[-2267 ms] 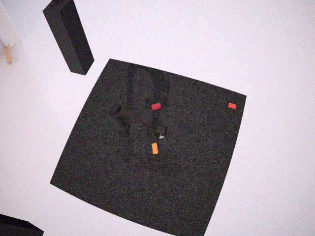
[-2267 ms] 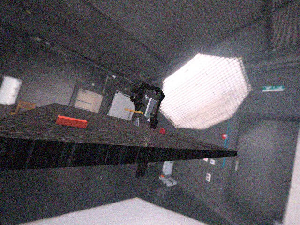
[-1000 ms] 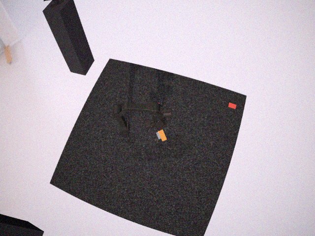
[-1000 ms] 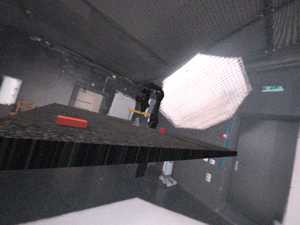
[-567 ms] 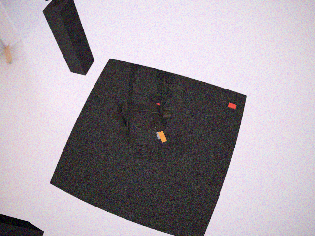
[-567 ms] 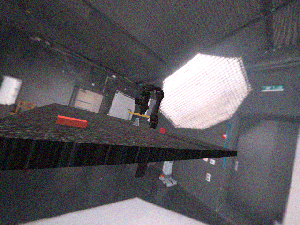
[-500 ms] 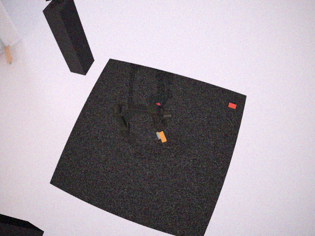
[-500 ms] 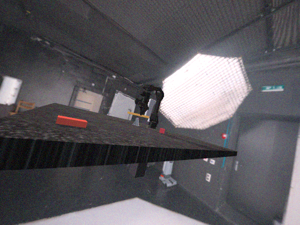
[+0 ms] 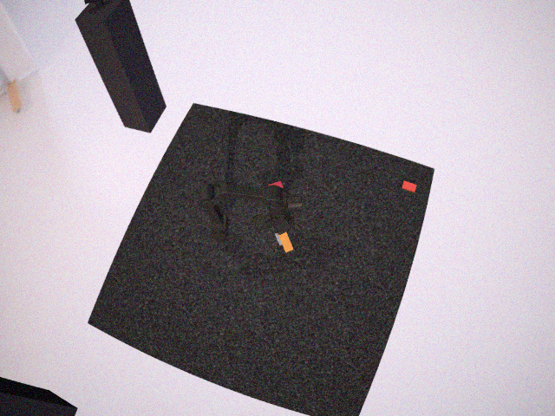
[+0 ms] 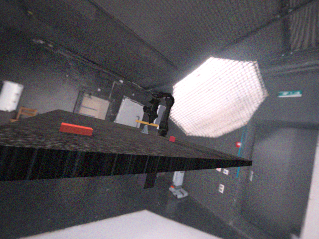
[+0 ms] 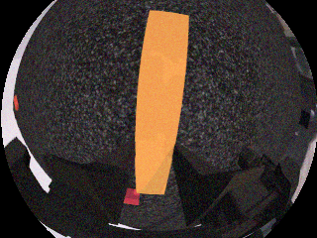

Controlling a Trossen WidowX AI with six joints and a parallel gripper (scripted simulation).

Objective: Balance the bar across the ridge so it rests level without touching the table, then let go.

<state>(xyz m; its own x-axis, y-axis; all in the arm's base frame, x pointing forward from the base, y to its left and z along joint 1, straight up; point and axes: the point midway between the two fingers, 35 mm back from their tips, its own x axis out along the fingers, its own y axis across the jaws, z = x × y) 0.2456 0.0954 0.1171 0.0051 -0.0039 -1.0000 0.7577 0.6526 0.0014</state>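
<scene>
The orange bar is 20 mm to the right of my gripper tip and 20 mm ahead of it. Also, from my gripper tip: red block (490 mm ahead, 400 mm to the left, 70 mm below).
</scene>
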